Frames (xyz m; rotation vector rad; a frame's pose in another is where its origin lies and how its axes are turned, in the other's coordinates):
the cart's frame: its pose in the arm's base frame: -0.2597 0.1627 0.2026 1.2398 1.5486 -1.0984
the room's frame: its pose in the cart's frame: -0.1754 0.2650 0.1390 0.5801 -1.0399 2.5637
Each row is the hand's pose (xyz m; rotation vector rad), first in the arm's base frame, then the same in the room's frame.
Working: the arm's base frame: its pose in the room's frame: -0.2093 -0.1760 0.1363 -1.3027 1.3756 -0.0115

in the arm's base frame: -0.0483 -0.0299 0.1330 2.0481 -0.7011 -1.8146
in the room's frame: -0.1122 -0.0693 0.1466 -0.1033 -0.9326 -1.5013
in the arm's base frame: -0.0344 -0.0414 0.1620 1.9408 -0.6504 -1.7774
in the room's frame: -0.0804 -0.0641 0.1355 -0.2036 -0.8448 -1.4912
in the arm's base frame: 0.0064 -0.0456 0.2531 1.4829 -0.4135 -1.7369
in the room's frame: -0.0020 -0.0339 0.0814 -0.6488 -0.5587 -1.4904
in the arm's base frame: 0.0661 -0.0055 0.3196 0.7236 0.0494 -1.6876
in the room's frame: 0.0362 -0.0155 -0.0069 -1.4100 -0.0932 -1.5047
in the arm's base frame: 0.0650 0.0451 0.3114 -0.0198 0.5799 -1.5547
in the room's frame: -0.0028 -0.0010 -0.0368 -2.1639 0.4466 -1.4980
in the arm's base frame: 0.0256 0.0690 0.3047 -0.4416 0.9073 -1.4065
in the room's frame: -0.0351 0.0298 -0.0235 -2.5807 0.8337 -1.4557
